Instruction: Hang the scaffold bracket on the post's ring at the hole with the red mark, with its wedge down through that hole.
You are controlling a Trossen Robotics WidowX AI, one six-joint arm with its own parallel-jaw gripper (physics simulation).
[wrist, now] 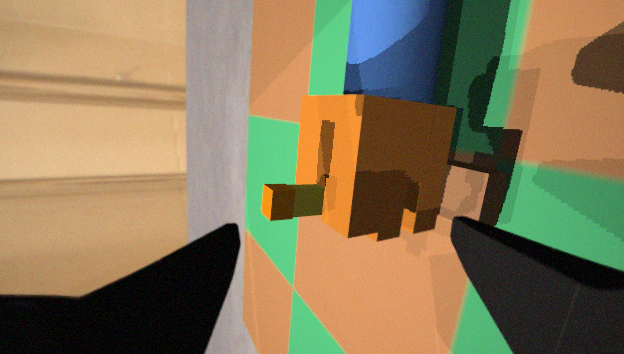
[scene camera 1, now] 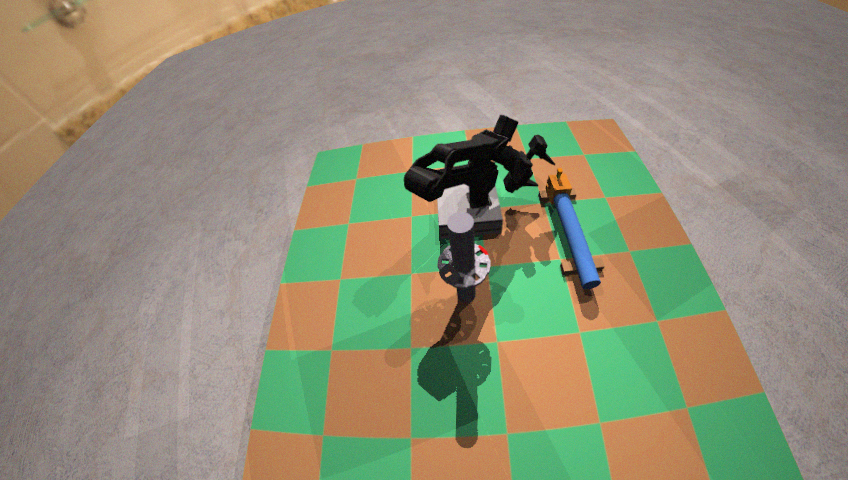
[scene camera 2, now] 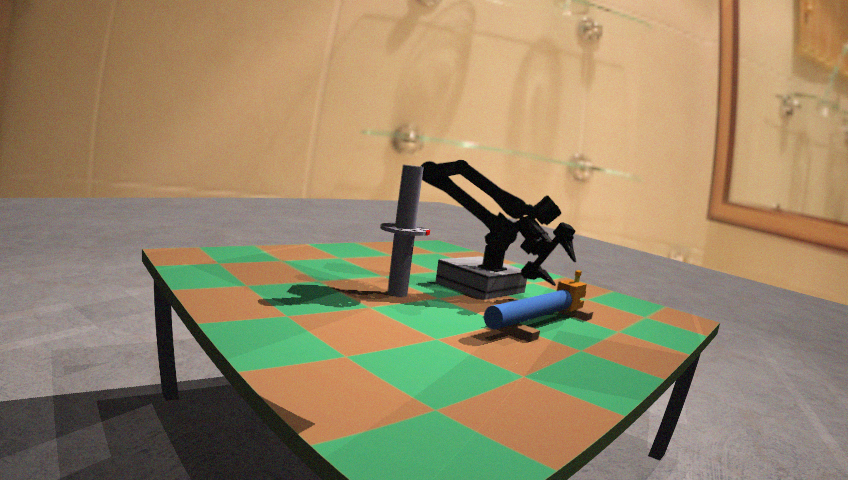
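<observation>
The scaffold bracket has an orange head [scene camera 1: 559, 185] [scene camera 2: 571, 297] [wrist: 405, 140] on one end of a blue tube [scene camera 1: 576, 240] [scene camera 2: 526, 308] [wrist: 395, 45]. It lies horizontally, raised on two brown supports. A small wedge [scene camera 1: 559, 173] [scene camera 2: 577, 275] [wrist: 292, 201] sticks out of the head, upward in the scene views. My gripper [scene camera 1: 545, 173] [scene camera 2: 564, 272] [wrist: 344, 230] is open and empty, close to the head's end, with its fingertips apart from it. The grey post [scene camera 1: 462, 246] [scene camera 2: 403, 261] stands upright with its holed ring [scene camera 1: 458, 283] [scene camera 2: 387, 227]. The red mark [scene camera 1: 483, 250] [scene camera 2: 427, 232] faces the bracket's side.
The brown supports [scene camera 1: 569, 270] [scene camera 2: 526, 334] lie across under the tube. The arm's grey base [scene camera 1: 453, 205] [scene camera 2: 476, 281] stands behind the post and beside the bracket. The green and orange checkered table [scene camera 1: 368, 392] [scene camera 2: 386, 386] carries them all.
</observation>
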